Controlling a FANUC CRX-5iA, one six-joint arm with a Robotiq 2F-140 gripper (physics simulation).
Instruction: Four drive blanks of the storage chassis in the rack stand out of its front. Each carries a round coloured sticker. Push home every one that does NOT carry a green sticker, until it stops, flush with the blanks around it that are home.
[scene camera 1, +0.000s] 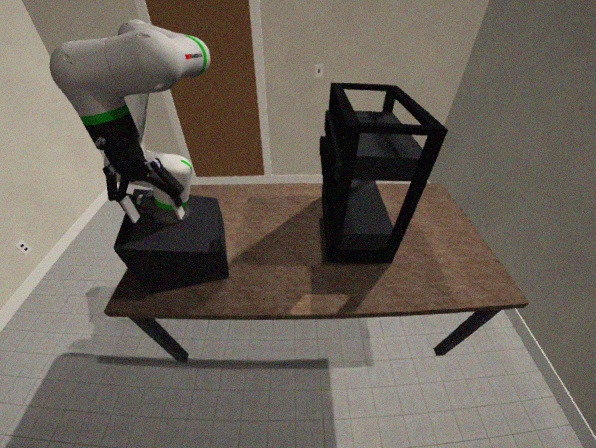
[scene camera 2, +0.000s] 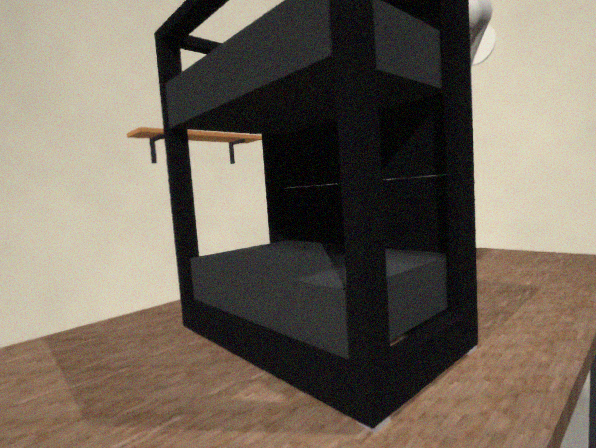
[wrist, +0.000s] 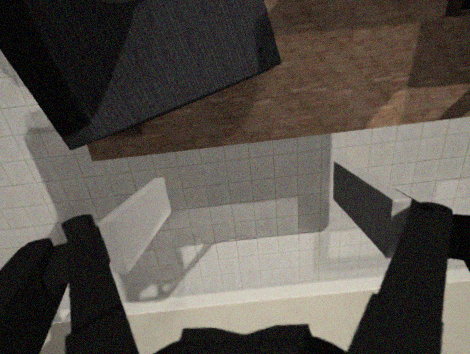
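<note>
I can see a rack (scene camera 2: 353, 99), and the same rack (scene camera 1: 360, 147) shows itself to me in that other camera too. As for my gripper (scene camera 1: 158, 218), I can see it as well, and there is a further sight of my gripper (wrist: 247, 187).
</note>
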